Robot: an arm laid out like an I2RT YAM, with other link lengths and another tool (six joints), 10 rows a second.
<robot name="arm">
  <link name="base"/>
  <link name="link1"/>
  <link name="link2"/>
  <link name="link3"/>
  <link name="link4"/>
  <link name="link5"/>
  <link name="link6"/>
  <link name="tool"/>
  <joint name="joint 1" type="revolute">
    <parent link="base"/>
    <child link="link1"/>
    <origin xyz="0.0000 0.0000 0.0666"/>
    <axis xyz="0 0 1"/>
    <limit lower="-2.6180" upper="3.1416"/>
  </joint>
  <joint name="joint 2" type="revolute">
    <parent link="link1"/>
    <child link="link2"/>
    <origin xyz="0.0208 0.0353 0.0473"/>
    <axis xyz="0 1 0"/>
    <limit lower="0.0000" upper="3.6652"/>
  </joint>
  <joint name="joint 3" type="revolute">
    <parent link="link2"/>
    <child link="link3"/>
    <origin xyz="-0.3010 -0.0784 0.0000"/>
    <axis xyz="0 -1 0"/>
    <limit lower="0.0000" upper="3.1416"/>
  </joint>
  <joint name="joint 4" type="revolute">
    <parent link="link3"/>
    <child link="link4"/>
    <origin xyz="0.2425 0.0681 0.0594"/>
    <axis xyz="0 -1 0"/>
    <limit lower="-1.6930" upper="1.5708"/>
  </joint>
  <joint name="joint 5" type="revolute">
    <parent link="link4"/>
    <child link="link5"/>
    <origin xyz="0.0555 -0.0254 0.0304"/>
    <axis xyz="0 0 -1"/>
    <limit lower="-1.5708" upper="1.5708"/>
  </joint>
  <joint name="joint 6" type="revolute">
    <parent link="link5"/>
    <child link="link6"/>
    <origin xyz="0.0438 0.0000 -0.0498"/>
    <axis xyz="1 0 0"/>
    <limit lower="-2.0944" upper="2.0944"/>
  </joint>
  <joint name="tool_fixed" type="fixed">
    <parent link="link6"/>
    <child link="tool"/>
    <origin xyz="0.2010 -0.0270 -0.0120" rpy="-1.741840 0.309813 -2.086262"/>
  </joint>
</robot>
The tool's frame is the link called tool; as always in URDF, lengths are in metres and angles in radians.
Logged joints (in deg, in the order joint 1, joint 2, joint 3, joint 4, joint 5, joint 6), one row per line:
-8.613 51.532 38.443 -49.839 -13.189 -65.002
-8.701 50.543 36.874 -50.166 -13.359 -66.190
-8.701 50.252 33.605 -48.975 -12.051 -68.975
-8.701 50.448 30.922 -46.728 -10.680 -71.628
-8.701 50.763 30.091 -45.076 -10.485 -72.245
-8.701 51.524 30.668 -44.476 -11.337 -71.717
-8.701 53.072 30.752 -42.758 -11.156 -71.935
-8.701 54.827 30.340 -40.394 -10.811 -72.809
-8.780 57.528 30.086 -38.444 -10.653 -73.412
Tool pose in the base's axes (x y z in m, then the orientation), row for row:
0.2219 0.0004 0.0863 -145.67 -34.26 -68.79
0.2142 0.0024 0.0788 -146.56 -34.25 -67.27
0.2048 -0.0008 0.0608 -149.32 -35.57 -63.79
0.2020 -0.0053 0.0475 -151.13 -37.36 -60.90
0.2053 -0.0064 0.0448 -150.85 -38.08 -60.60
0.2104 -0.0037 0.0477 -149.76 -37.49 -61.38
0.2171 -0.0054 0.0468 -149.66 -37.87 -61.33
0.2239 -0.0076 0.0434 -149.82 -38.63 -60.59
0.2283 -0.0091 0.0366 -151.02 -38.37 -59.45
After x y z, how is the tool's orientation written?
As angles about the fixed x, y, z axes (roll, pitch, yaw), in degrees.
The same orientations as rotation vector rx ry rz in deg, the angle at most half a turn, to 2 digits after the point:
-138.04 76.38 -67.35
-139.23 75.12 -66.62
-142.77 72.33 -66.53
-145.38 69.27 -67.69
-145.40 68.33 -68.67
-144.28 68.67 -68.38
-144.30 68.37 -68.90
-144.76 67.19 -69.69
-145.90 66.76 -68.76

